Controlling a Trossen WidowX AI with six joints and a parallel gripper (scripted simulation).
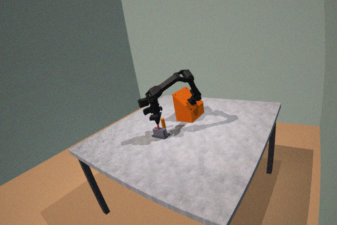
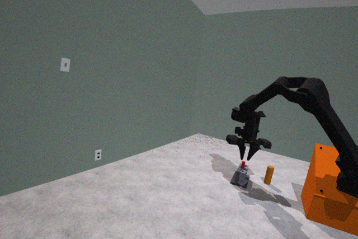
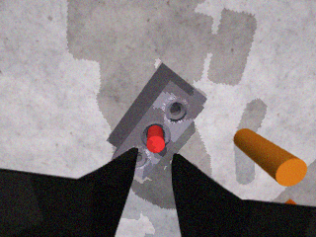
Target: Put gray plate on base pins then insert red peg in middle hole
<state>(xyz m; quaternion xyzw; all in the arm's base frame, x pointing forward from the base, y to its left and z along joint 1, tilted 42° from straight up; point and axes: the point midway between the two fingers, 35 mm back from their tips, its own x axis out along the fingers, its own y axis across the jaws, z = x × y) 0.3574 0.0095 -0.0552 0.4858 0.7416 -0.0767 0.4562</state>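
Now: gripper tip 2 cm above the red peg. The rest, counted from my gripper tip: gray base (9 cm below); short orange peg (11 cm behind, 7 cm to the right, 6 cm below); gray plate (5 cm below).
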